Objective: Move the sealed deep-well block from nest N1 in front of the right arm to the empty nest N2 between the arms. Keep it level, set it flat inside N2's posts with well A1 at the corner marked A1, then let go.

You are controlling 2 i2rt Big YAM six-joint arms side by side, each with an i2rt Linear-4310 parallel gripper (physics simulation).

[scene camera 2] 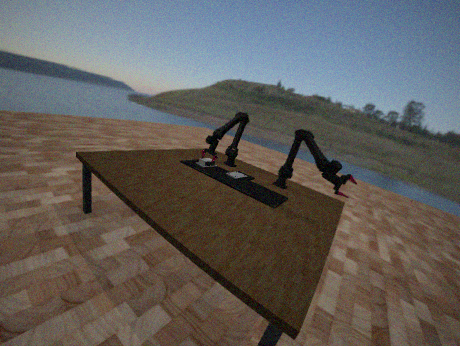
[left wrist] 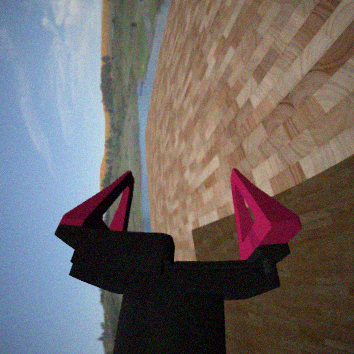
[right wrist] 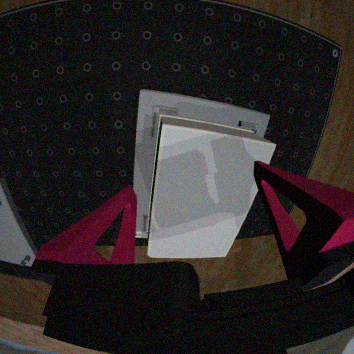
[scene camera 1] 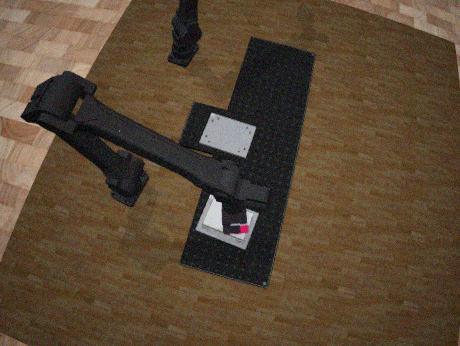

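Seen in the pictures: left gripper, between the fingertips: [scene camera 2: 352, 191] [left wrist: 180, 173]; right gripper, between the fingertips: [scene camera 2: 206, 161] [right wrist: 191, 179] [scene camera 1: 237, 217]; left arm's base, origin of its link: [scene camera 2: 279, 186] [scene camera 1: 183, 53]; right arm's base, origin of its link: [scene camera 2: 229, 164] [scene camera 1: 130, 186].
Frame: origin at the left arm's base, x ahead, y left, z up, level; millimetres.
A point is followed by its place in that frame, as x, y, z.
Observation:
The white sealed block [scene camera 1: 214, 214] @[382, -545, 66] [scene camera 2: 205, 162] @[480, -501, 56] [right wrist: 205, 185] @[447, -535, 67] sits on the grey plate of nest N1 [scene camera 1: 225, 238] @[439, -591, 25] [right wrist: 150, 101] @[495, -487, 25]. My right gripper [scene camera 1: 239, 229] [scene camera 2: 209, 156] @[447, -526, 60] [right wrist: 191, 179] @[447, -526, 60] is open over it. In the right wrist view its left fingertip stands clear of the block's left side, and its right fingertip overlaps the block's right edge; contact cannot be told. Nest N2 [scene camera 1: 227, 135] @[308, -273, 25] [scene camera 2: 237, 175] @[318, -253, 24] [right wrist: 12, 235] @[305, -309, 25] is a bare grey plate with small posts. The A1 marks are not readable. My left gripper [scene camera 2: 350, 187] @[254, 589, 256] [left wrist: 180, 173] @[254, 589, 256] is open and empty, far from both nests.
Both nests rest on the black perforated board [scene camera 1: 275, 90] @[392, -19, 13] [scene camera 2: 260, 193] @[402, 59, 14] [right wrist: 75, 100] @[487, -420, 13], which lies on the brown wooden table [scene camera 1: 360, 200] @[814, -290, 0] [scene camera 2: 225, 240] @[1013, 310, 0]. The right arm's forearm [scene camera 1: 145, 137] @[233, -542, 445] passes close to N2 in scene camera 1. The left gripper hangs beyond the table's edge in scene camera 2.

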